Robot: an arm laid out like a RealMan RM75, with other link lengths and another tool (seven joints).
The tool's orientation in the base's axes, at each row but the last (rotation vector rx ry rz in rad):
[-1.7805 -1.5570 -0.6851]
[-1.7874 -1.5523 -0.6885]
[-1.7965 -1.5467 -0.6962]
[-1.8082 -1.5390 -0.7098]
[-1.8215 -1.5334 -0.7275]
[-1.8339 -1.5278 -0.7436]
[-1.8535 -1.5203 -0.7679]
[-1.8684 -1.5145 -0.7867]
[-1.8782 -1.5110 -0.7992]
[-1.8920 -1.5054 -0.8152]
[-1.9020 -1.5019 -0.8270]
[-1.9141 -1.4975 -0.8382]
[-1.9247 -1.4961 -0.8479]
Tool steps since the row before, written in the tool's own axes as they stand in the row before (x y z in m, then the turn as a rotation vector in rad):
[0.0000 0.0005 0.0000 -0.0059 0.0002 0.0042]
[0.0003 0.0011 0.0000 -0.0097 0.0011 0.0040]
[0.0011 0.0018 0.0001 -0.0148 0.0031 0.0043]
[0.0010 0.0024 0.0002 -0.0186 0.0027 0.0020]
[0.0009 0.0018 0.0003 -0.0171 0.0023 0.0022]
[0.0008 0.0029 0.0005 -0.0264 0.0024 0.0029]
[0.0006 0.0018 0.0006 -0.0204 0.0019 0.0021]
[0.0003 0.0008 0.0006 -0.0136 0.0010 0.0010]
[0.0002 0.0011 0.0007 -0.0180 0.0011 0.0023]
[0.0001 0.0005 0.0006 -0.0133 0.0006 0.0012]
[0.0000 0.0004 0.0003 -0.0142 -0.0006 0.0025]
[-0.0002 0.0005 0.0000 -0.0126 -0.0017 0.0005]
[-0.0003 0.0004 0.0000 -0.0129 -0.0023 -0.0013]
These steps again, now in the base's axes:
[0.0005 0.0000 -0.0001 -0.0009 -0.0006 -0.0072]
[0.0011 0.0001 0.0001 -0.0006 -0.0032 -0.0100]
[0.0019 0.0006 0.0005 0.0006 -0.0064 -0.0144]
[0.0025 0.0006 0.0003 -0.0004 -0.0105 -0.0157]
[0.0019 0.0006 0.0003 -0.0005 -0.0094 -0.0146]
[0.0030 0.0005 0.0000 -0.0020 -0.0147 -0.0222]
[0.0019 0.0006 -0.0001 -0.0015 -0.0115 -0.0170]
[0.0009 0.0005 -0.0002 -0.0013 -0.0079 -0.0111]
[0.0012 0.0005 -0.0004 -0.0018 -0.0097 -0.0153]
[0.0006 0.0004 -0.0003 -0.0016 -0.0075 -0.0109]
[0.0004 0.0001 -0.0002 -0.0028 -0.0068 -0.0124]
[0.0005 -0.0002 -0.0002 -0.0039 -0.0071 -0.0098]
[0.0003 -0.0003 -0.0002 -0.0047 -0.0085 -0.0089]

